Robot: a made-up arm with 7 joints. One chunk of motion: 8 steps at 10 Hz.
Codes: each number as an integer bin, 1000 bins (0 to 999) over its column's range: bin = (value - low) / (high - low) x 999, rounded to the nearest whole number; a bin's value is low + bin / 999 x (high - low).
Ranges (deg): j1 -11..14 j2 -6..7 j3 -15..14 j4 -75..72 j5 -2..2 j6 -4..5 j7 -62..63
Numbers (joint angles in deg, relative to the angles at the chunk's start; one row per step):
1: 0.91 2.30 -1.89 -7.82 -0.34 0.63 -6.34
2: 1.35 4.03 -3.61 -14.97 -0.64 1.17 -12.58
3: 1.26 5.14 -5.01 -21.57 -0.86 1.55 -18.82
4: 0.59 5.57 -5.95 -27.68 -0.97 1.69 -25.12
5: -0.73 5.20 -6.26 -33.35 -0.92 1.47 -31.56
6: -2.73 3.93 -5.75 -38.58 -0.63 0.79 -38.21
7: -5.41 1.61 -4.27 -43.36 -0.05 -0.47 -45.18
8: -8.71 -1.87 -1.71 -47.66 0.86 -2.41 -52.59
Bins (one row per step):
1: 476 638 452 457 415 514 445
2: 494 771 392 408 340 574 395
3: 490 856 344 363 285 616 345
4: 463 889 312 322 257 632 295
5: 410 861 301 283 270 607 243
6: 330 763 319 248 342 532 190
7: 223 585 370 215 487 392 134
8: 92 317 458 186 714 176 75

